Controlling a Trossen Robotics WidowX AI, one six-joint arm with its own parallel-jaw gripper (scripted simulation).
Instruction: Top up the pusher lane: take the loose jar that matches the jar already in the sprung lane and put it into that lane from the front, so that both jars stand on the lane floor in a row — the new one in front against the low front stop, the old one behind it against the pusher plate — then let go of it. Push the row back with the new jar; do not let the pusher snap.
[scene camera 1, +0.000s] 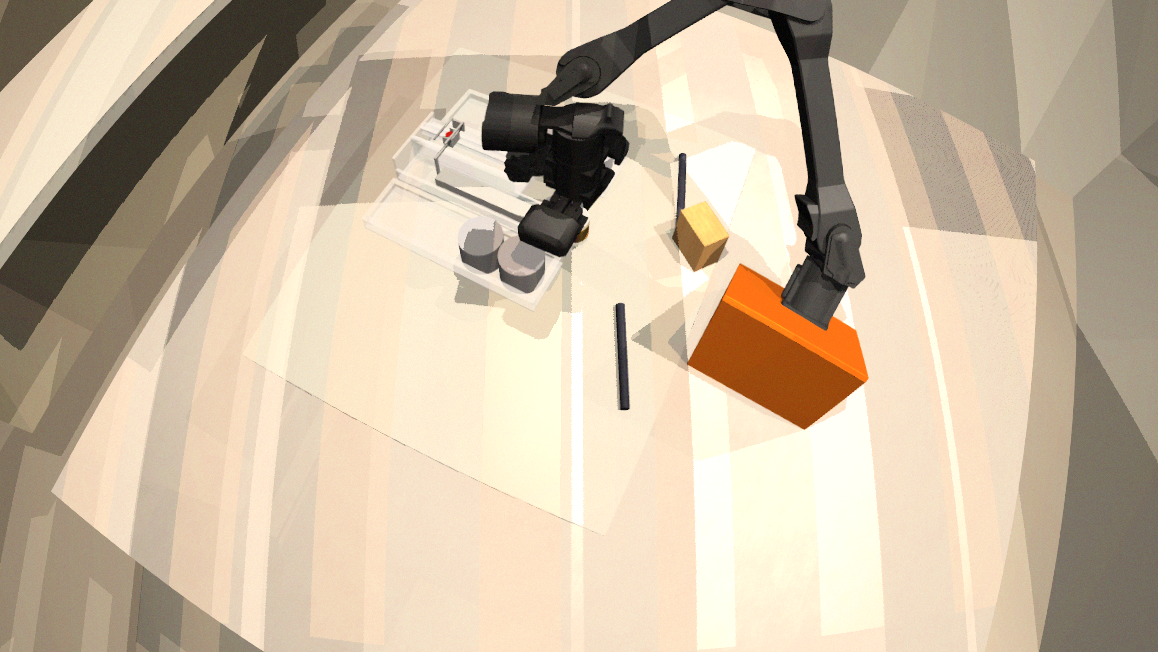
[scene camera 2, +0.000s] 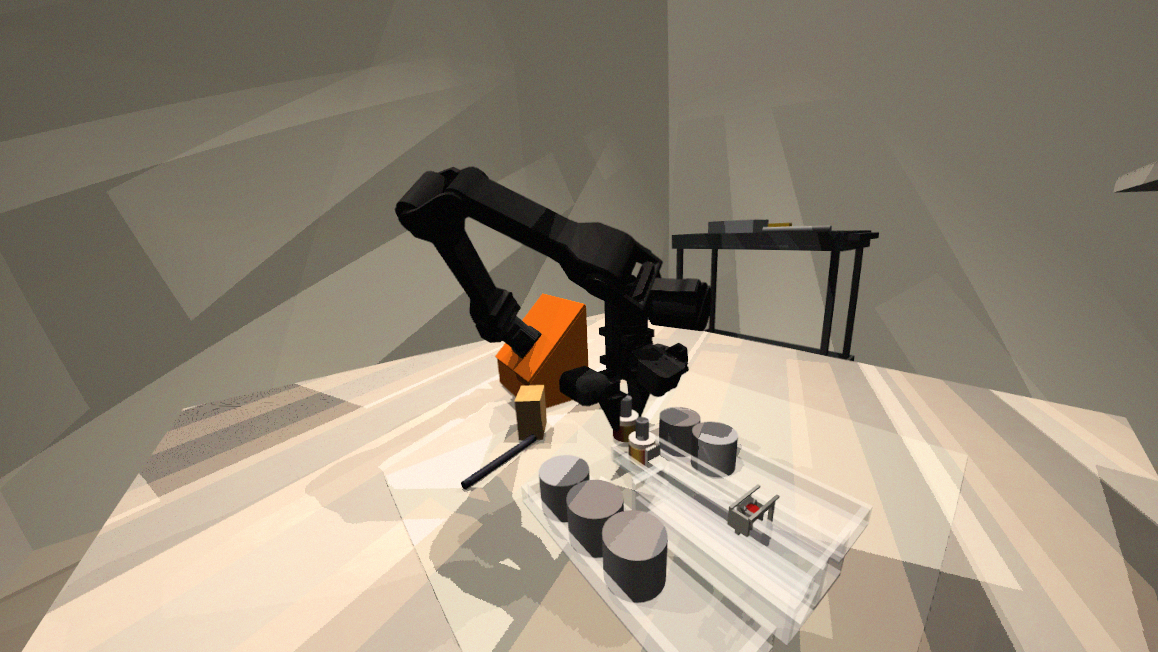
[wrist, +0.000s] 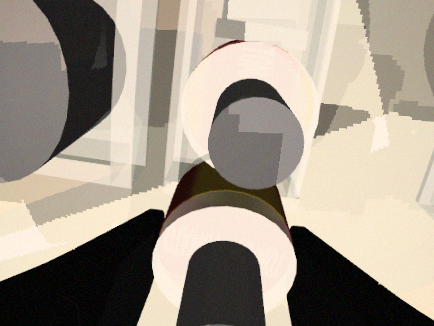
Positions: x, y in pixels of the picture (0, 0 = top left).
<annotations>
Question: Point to a jar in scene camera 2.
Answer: At 641, 439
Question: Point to the gripper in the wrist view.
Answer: At 225, 232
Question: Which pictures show the gripper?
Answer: Scene camera 1, scene camera 2 and the wrist view: all of them.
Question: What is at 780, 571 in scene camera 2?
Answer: A clear sprung lane.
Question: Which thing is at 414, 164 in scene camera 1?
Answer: A clear sprung lane.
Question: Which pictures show the tan block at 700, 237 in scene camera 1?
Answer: Scene camera 1 and scene camera 2 only.
</annotations>
